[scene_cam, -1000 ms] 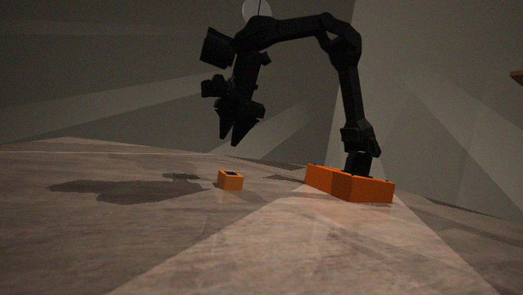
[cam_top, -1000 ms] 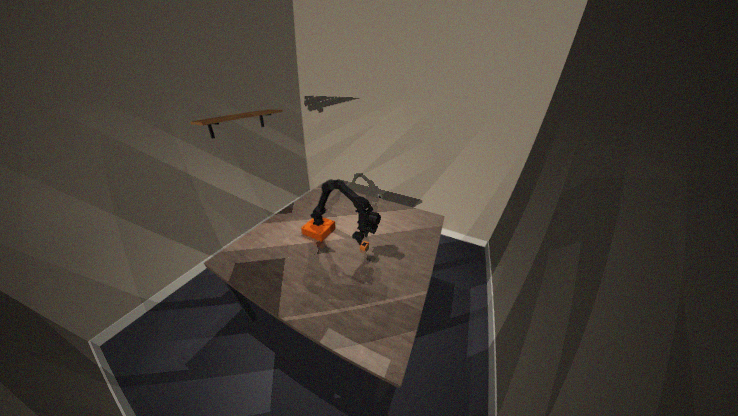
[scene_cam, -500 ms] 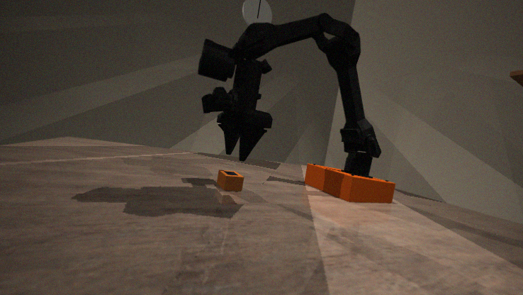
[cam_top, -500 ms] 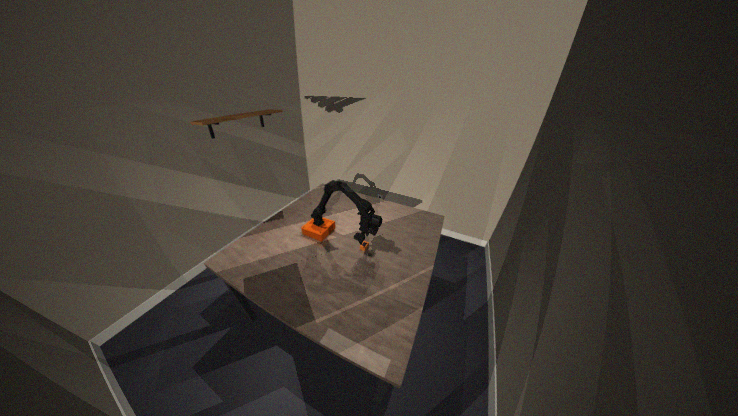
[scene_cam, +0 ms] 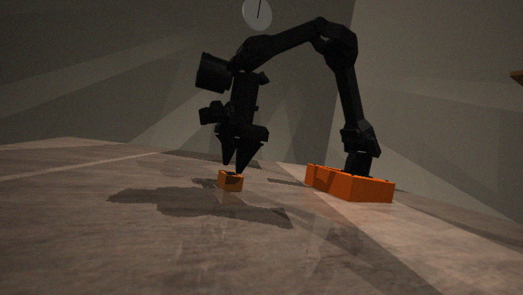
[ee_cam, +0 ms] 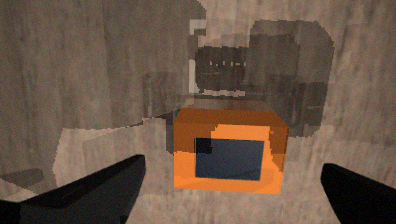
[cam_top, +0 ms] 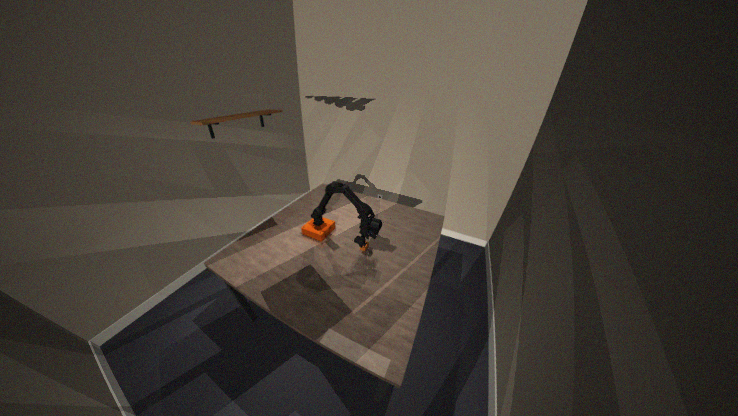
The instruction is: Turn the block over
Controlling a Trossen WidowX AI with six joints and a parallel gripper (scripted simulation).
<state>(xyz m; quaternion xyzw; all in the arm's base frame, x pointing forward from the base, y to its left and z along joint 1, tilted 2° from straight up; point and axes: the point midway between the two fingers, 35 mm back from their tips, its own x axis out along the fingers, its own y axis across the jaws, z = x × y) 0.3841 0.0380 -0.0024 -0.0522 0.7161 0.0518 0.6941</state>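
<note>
Right now my gripper tip is 20 mm above the orange block.
</note>
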